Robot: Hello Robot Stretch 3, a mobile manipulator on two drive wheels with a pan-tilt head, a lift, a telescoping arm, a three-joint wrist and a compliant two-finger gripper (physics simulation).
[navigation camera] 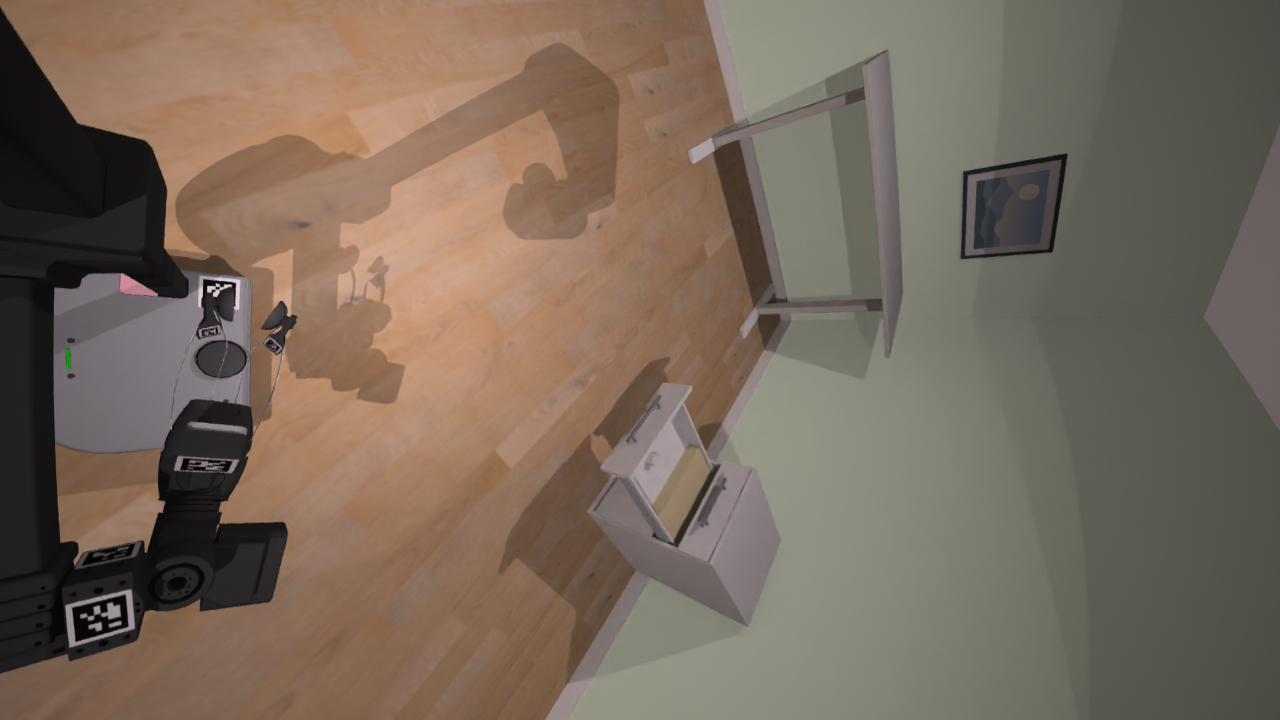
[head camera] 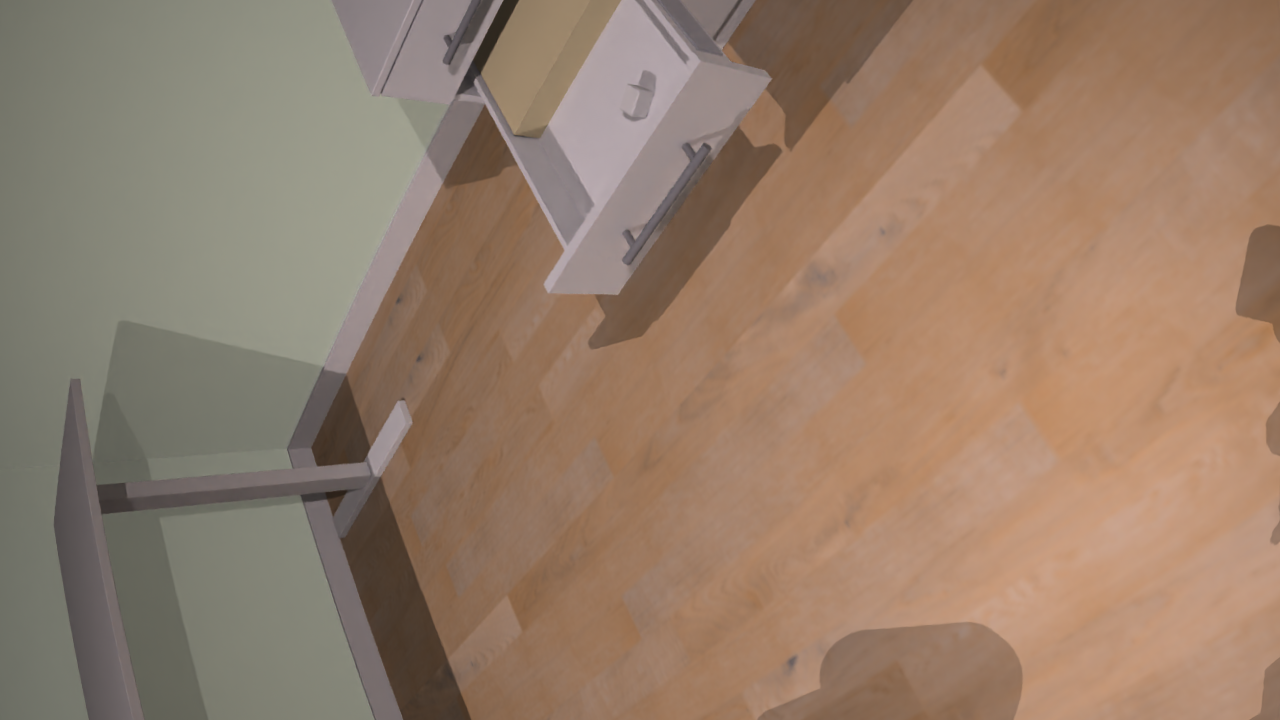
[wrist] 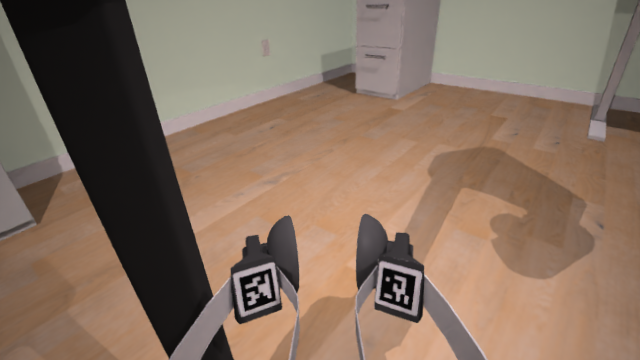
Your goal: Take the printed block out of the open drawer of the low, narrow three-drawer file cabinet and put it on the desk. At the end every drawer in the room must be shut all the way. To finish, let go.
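Observation:
The low white file cabinet [head camera: 416,67] [navigation camera: 693,577] stands against the wall. Its drawer [head camera: 617,201] [navigation camera: 656,431] below the top one is pulled far out. The small pale printed block [head camera: 638,96] [navigation camera: 651,461] lies on that drawer's floor near the front panel, in front of a tan box-shaped filling. The top drawer looks shut; the bottom one is hidden in the navigation view. The desk [head camera: 85,573] [navigation camera: 884,197] stands along the wall beyond the cabinet. My gripper [navigation camera: 251,311] [wrist: 327,240] is open and empty, above the edge of my base, far from the cabinet.
In the wrist view another white cabinet [wrist: 417,45] with shut drawers stands near a corner, with a desk leg [wrist: 616,80] at the right. Part of a white unit [wrist: 12,205] shows at the left edge, beside my black mast [wrist: 115,165]. A picture [navigation camera: 1014,205] hangs above the desk.

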